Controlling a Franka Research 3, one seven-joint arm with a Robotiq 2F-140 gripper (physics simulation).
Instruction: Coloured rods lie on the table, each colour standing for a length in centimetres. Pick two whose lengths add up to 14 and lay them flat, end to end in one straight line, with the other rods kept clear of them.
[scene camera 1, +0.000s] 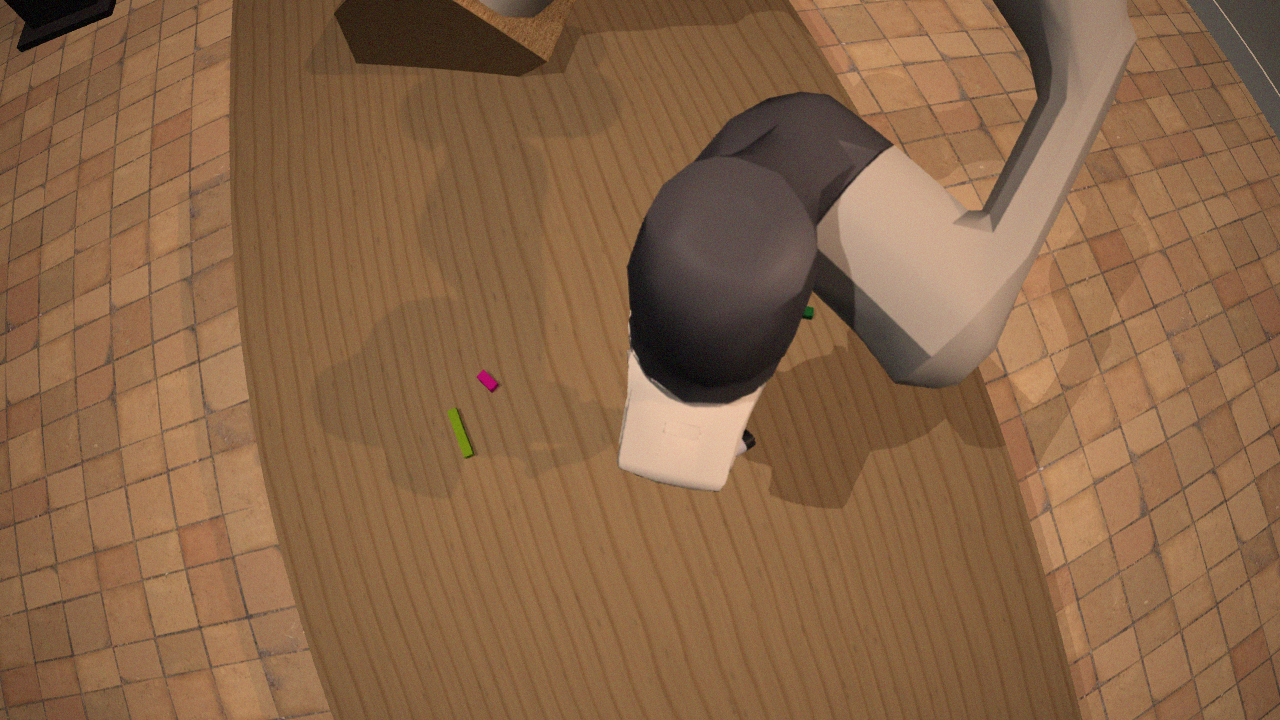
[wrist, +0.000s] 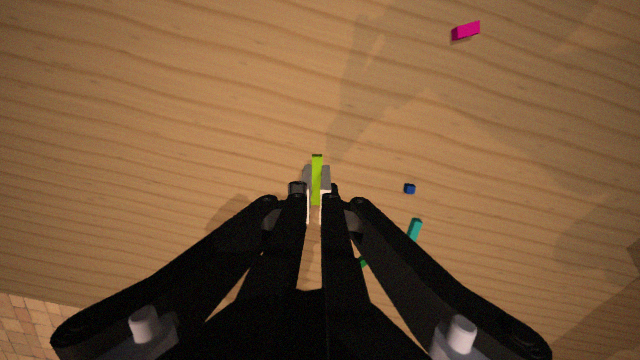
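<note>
My gripper (wrist: 316, 177) is shut on a lime rod (wrist: 317, 172), which points forward between the fingertips; its height over the table is hard to tell. In the scene view the arm hides the fingers and this rod. Another lime rod (scene camera 1: 460, 433) lies on the table at the left. A short magenta rod (scene camera 1: 487, 381) (wrist: 465, 31) lies near its upper end, apart from it. A small blue rod (wrist: 409, 188) and a teal rod (wrist: 414, 229) lie right of the fingers. A green rod (scene camera 1: 807, 312) (wrist: 363, 262) is mostly hidden. No red rod shows.
The arm (scene camera 1: 725, 268) covers the middle of the wooden table (scene camera 1: 537, 608) in the scene view. A brown block-like object (scene camera 1: 438, 35) stands at the table's far end. The table's edge and floor tiles (wrist: 25, 320) show at the lower left of the wrist view.
</note>
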